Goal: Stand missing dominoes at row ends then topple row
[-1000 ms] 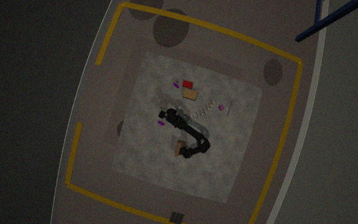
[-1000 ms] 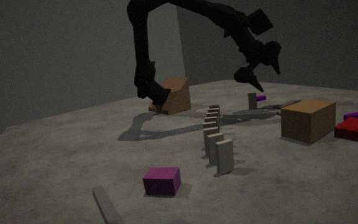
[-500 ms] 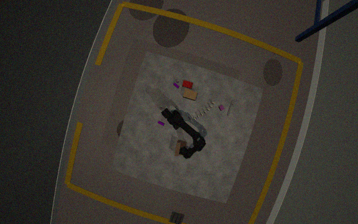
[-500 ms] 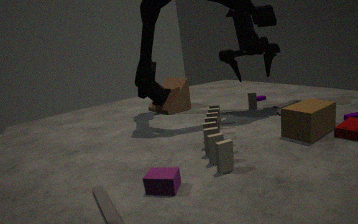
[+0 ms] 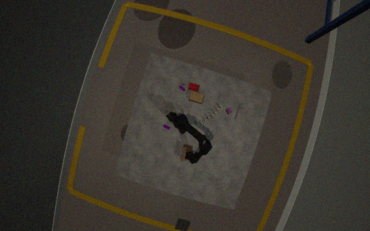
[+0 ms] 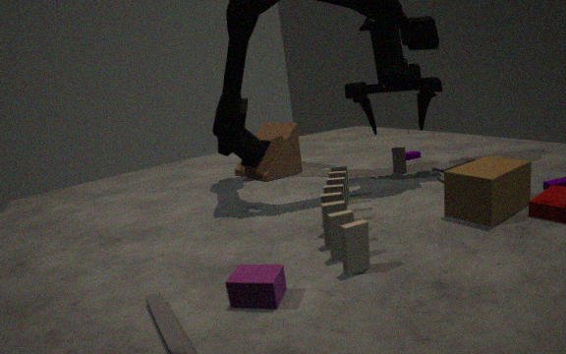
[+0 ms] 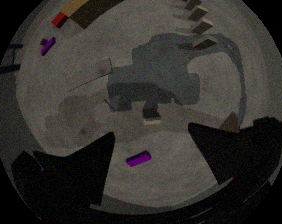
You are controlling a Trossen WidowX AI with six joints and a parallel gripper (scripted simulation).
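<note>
The small purple bar is 110 mm to the left of my gripper tip, 70 mm below it and 70 mm behind it. Round my gripper tip: red block 360 mm ahead, 70 mm to the right, 70 mm below; magenta cube 450 mm to the right, 200 mm ahead, 60 mm below; tan box 260 mm ahead, 110 mm to the right, 50 mm below.
</note>
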